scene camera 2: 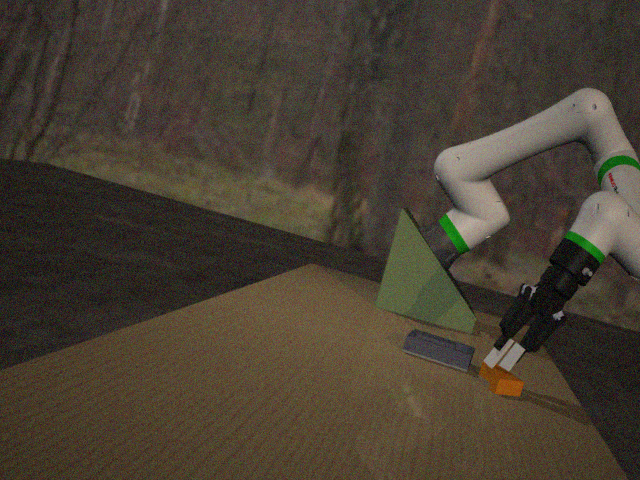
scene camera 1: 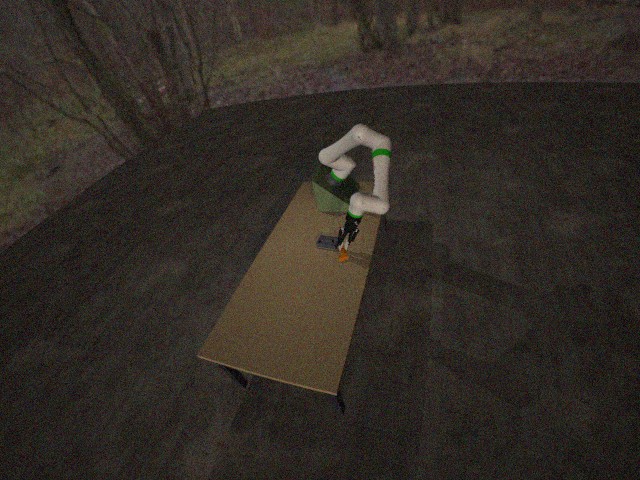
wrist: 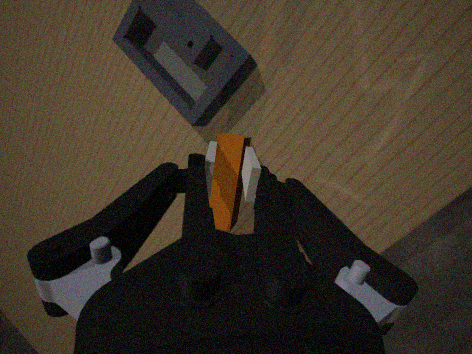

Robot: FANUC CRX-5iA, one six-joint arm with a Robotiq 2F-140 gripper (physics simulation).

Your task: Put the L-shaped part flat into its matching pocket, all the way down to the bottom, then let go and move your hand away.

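Seen in the pictures: gripper, between the fingertips: (scene camera 2: 493,369) (scene camera 1: 342,248) (wrist: 229,157); arm's base, origin of its link: (scene camera 2: 432,249) (scene camera 1: 333,180).
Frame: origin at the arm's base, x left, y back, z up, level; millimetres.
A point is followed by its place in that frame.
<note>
The orange L-shaped part (scene camera 1: 343,255) {x 221, y -664, z -153 mm} (scene camera 2: 507,384) {x 218, y -682, z -162 mm} (wrist: 228,172) {x 207, y -607, z -153 mm} is between the two pale finger pads, to the side of the pocket block and apart from it. My gripper (scene camera 1: 342,248) {x 196, y -596, z -161 mm} (scene camera 2: 503,355) (wrist: 229,157) {x 196, y -596, z -161 mm} is shut on the part and tilted above the table. In the wrist view the part's long side runs between the pads; its short leg is mostly hidden. Whether it touches the table is not clear. The blue-grey block (scene camera 1: 326,242) {x 68, y -538, z -168 mm} (scene camera 2: 438,351) {x 78, y -584, z -159 mm} (wrist: 226,61) {x 125, y -520, z -178 mm} lies flat, its recess (wrist: 180,70) {x 81, y -559, z -178 mm} showing a pale floor and dark ends in the wrist view.
A green slanted panel (scene camera 1: 328,202) {x -11, y -165, z -96 mm} (scene camera 2: 413,286) {x -20, y -166, z -101 mm} stands behind the block, by the arm's base. The wooden table (scene camera 1: 284,320) {x 5, y -1175, z -183 mm} (scene camera 2: 248,408) {x -146, y -1113, z -183 mm} (wrist: 350,125) {x 271, y -493, z -183 mm} ends a short way beyond the gripper on the side away from the block. The part and gripper cast shadows toward that edge.
</note>
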